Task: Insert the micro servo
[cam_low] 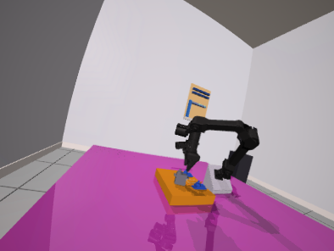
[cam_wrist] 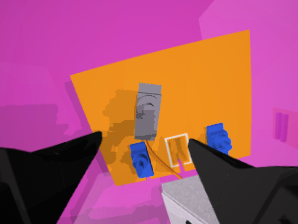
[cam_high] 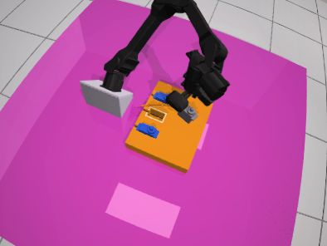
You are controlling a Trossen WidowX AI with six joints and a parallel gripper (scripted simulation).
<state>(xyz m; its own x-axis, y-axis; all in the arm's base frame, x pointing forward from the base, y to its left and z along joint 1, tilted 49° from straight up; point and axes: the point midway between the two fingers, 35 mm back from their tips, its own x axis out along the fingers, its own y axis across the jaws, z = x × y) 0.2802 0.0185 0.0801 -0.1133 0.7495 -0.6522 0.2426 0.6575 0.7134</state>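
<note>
Now: the orange deck 2 cm ahead of my gripper tip, 4 cm to the right of it and 11 cm below it.
</note>
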